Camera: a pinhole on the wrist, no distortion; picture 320 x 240 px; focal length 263.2 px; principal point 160.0 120.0 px. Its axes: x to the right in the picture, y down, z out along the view. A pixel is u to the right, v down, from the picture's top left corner.
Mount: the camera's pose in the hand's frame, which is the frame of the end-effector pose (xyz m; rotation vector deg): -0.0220 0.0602 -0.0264 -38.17 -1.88 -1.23
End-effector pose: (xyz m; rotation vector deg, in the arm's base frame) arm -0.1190 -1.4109 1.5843 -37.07 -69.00 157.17
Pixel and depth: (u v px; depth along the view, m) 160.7 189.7 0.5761
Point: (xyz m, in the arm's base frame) -0.1756 -2.0150 1.4094
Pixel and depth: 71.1 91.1 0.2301
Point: -0.0732 -1.6766 1.5900
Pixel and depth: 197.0 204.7 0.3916
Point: -0.1889 -1.8215 1.4106
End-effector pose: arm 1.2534 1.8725 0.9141 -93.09 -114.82 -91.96
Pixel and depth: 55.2 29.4 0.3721
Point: 1.6439 1.9843 0.7722
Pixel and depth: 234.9 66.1 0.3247
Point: 1.5205 2.0904 0.9657
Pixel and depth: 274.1 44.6 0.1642
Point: 1.3954 1.9859 0.9623
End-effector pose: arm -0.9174 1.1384 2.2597 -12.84 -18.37 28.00
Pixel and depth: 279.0 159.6 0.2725
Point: -1.0060 1.4314 2.3639
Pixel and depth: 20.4 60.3 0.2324
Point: -1.1786 1.2288 2.3459
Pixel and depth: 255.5 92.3 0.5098
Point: -1.0792 1.5524 2.5854
